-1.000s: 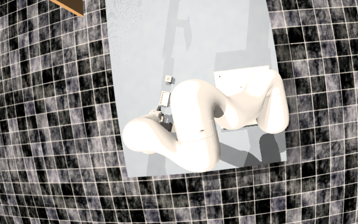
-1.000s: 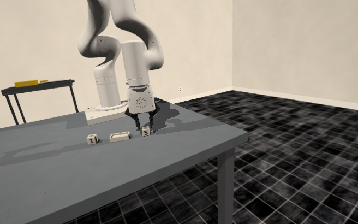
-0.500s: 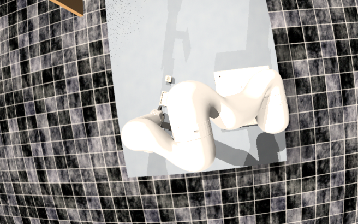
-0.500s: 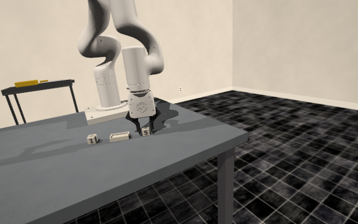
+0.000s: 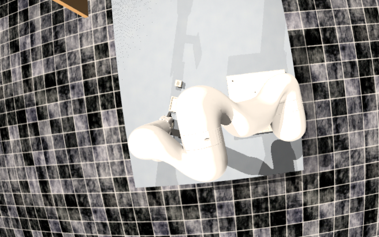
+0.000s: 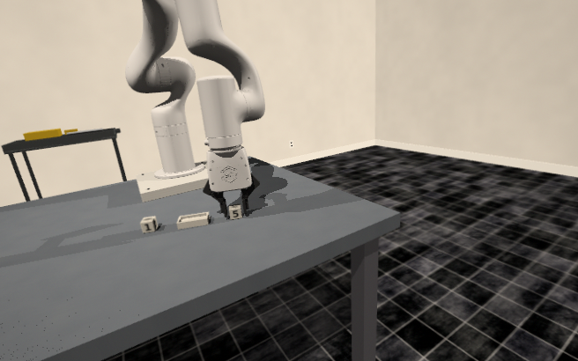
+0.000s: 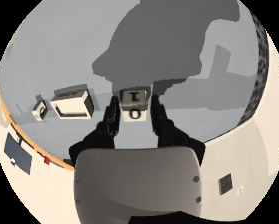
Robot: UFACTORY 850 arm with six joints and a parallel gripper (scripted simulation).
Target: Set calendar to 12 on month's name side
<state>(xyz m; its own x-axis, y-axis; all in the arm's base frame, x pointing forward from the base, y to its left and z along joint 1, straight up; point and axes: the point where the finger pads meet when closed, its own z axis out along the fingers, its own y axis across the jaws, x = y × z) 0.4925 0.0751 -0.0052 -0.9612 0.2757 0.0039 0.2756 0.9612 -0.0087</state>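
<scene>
Right now the calendar tray is 100 mm to the right of my hand, 30 mm behind it and 20 mm below it.
</scene>
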